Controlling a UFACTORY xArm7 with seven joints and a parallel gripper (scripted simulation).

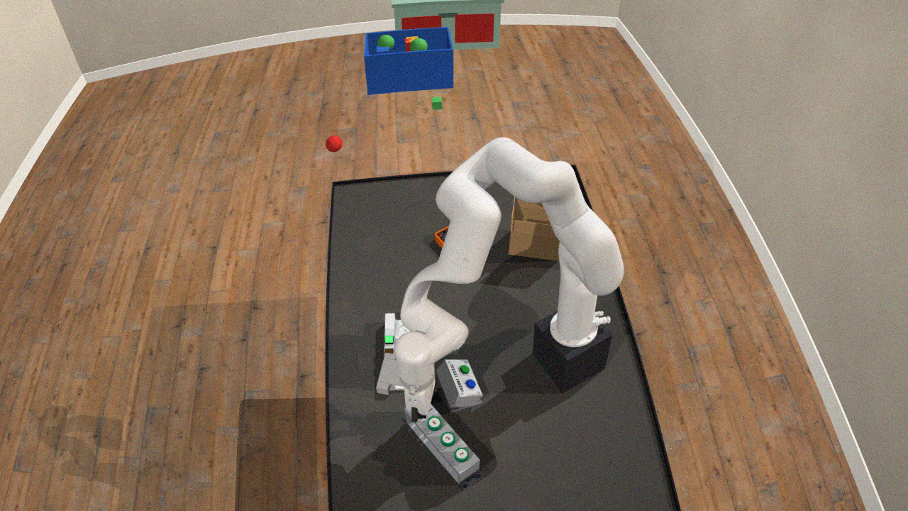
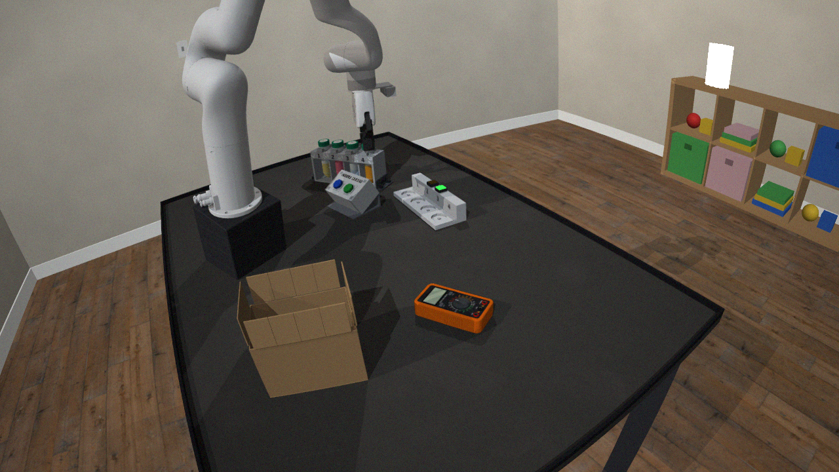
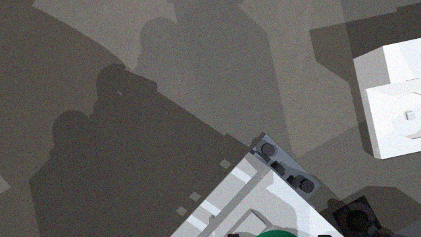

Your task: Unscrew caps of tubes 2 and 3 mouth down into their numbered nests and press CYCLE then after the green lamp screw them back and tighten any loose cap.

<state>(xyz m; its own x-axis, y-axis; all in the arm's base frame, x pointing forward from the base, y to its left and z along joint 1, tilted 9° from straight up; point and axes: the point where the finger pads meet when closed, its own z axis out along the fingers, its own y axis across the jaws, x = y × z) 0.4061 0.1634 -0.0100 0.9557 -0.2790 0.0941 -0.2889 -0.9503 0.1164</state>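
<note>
The cap lies 10 mm below my hand. The rest, counted from my hand: blue key: 130 mm behind, 80 mm to the right, 60 mm below; green key: 120 mm behind, 120 mm to the right, 60 mm below; key housing: 110 mm behind, 100 mm to the right, 80 mm below.
</note>
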